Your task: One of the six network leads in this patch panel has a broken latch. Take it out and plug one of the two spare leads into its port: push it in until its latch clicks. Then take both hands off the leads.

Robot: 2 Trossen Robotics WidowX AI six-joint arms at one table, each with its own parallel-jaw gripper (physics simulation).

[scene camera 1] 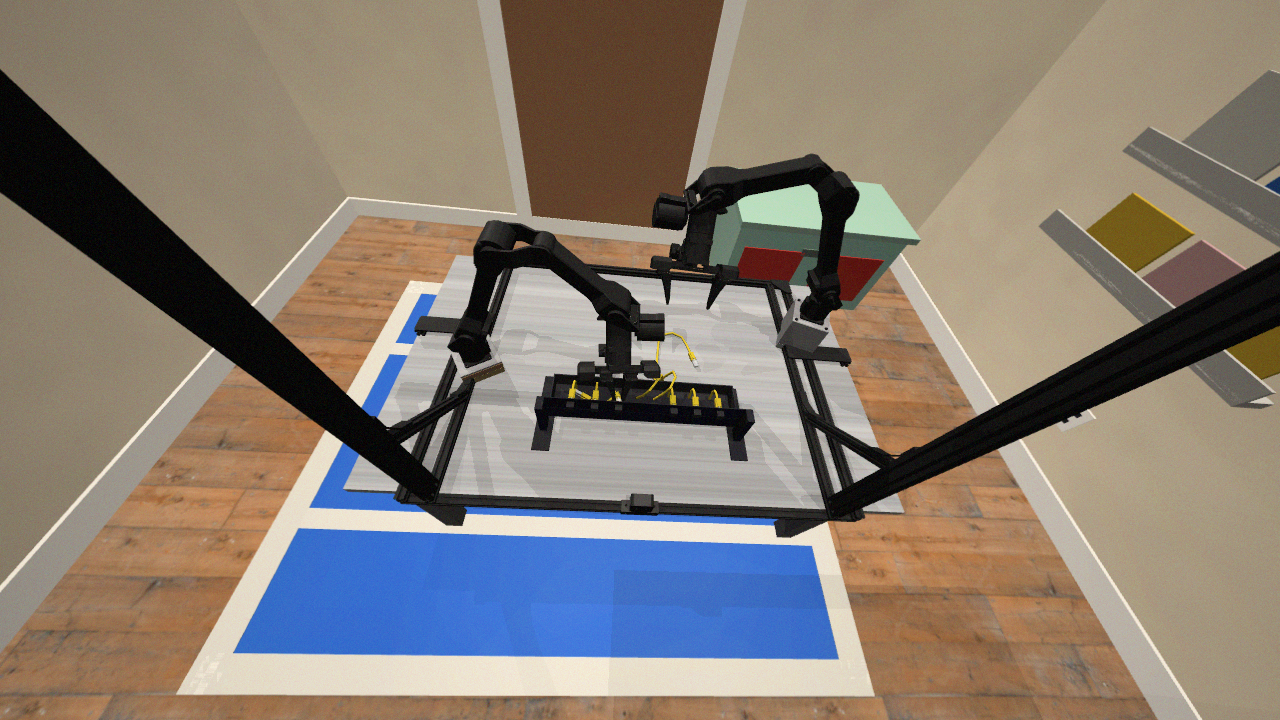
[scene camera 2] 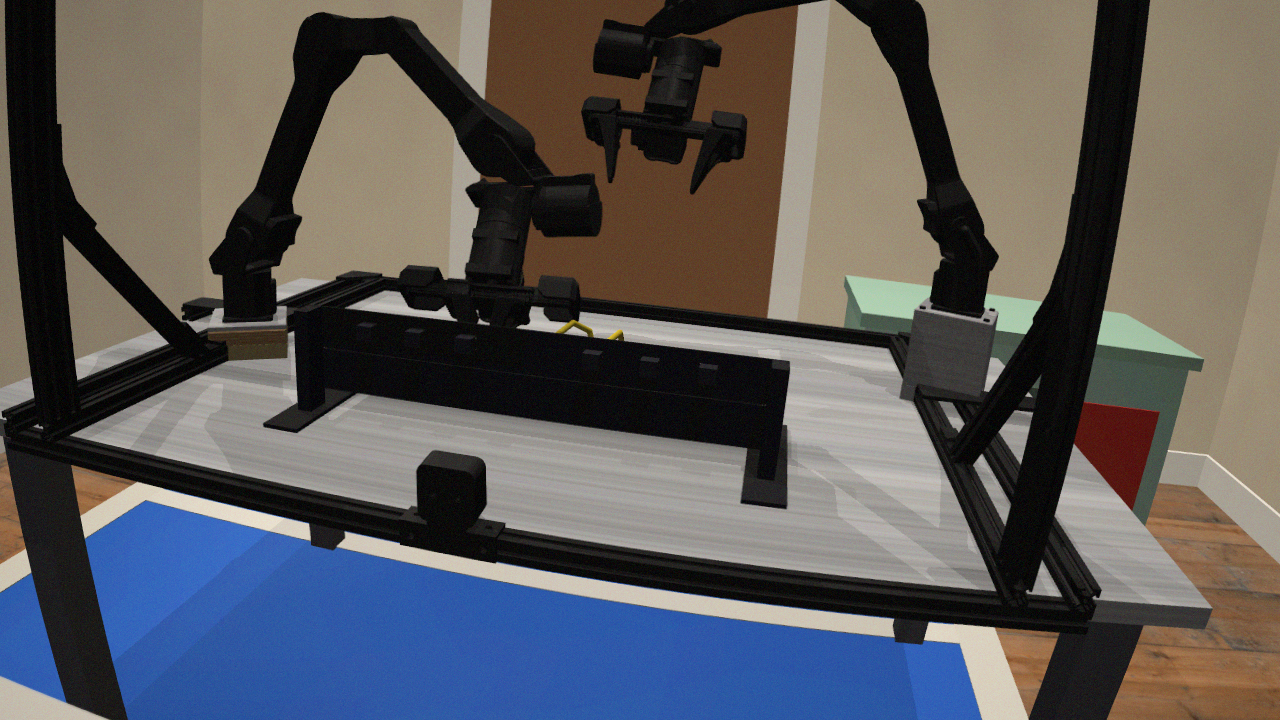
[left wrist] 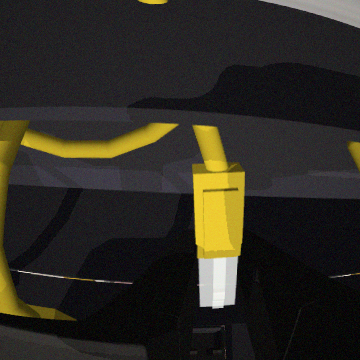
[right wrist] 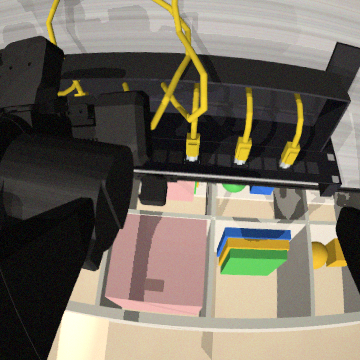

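Seen in the pictures: left gripper, between the fingertips: (scene camera 2: 476, 370) (left wrist: 213, 240) (right wrist: 87, 116); right gripper, between the fingertips: (scene camera 1: 687, 307) (scene camera 2: 650, 186) (right wrist: 222, 216); left arm's base, origin of its link: (scene camera 1: 475, 354) (scene camera 2: 248, 315); right arm's base, origin of its link: (scene camera 1: 812, 314) (scene camera 2: 958, 309).
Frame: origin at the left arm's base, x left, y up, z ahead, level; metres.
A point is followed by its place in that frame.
Note:
The black patch panel (scene camera 1: 709, 415) {y 0.027, x -0.435, z 0.408 m} (scene camera 2: 623, 400) {y 0.008, x -0.404, z 0.360 m} (right wrist: 257, 76) stands mid-table with yellow leads plugged in along it; three plugs (right wrist: 243, 148) {y 0.050, x -0.388, z 0.396 m} sit in its right-hand ports. My left gripper (scene camera 1: 619, 375) (scene camera 2: 489, 313) is down at the panel, left of its middle, shut on a yellow plug (left wrist: 218, 211) {y 0.013, x -0.275, z 0.253 m}. The plug's white tip points down at the dark panel and is still in sight. A spare yellow lead (scene camera 1: 692, 355) {y -0.031, x -0.245, z 0.516 m} lies on the table behind the panel. My right gripper (scene camera 1: 690, 289) {y 0.193, x -0.242, z 0.442 m} (scene camera 2: 657, 166) {y 0.193, x -0.242, z 0.442 m} is open and empty, high above the table behind the panel.
A black frame (scene camera 1: 637, 503) {y 0.010, x -0.515, z 0.163 m} rims the grey table. A grey block (scene camera 1: 802, 332) {y 0.044, x -0.363, z 0.795 m} (scene camera 2: 947, 350) {y 0.030, x -0.370, z 0.801 m} carries the right arm. A green cabinet (scene camera 1: 823, 222) stands at the back right. The right wrist view also shows a pink box (right wrist: 157, 261) and stacked coloured blocks (right wrist: 253, 251).

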